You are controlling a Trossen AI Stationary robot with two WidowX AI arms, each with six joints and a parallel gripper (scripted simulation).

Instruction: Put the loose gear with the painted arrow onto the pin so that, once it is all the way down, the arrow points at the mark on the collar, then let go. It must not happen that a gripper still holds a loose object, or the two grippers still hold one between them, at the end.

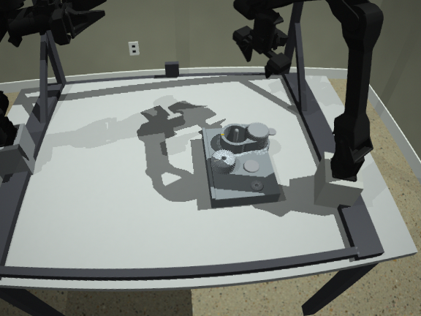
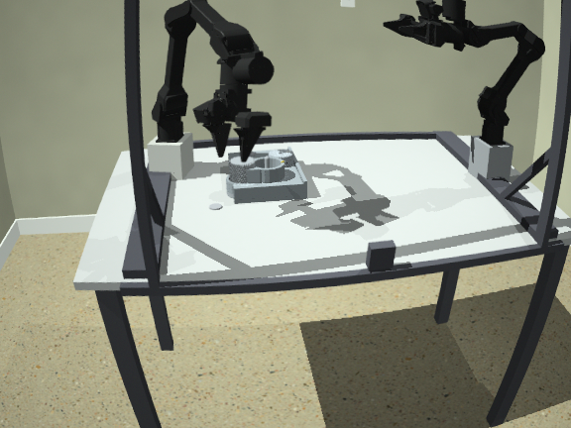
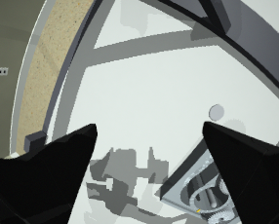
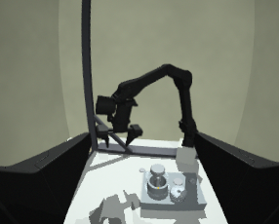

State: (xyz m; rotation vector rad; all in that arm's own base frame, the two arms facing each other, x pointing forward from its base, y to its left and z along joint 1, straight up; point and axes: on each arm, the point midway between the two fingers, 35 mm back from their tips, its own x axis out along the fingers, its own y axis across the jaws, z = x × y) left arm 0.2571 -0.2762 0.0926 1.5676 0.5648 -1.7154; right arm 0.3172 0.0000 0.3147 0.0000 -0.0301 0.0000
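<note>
Right now the loose gear is 27 cm ahead of my left hand, 8 cm to the right of it and 14 cm below it.
</note>
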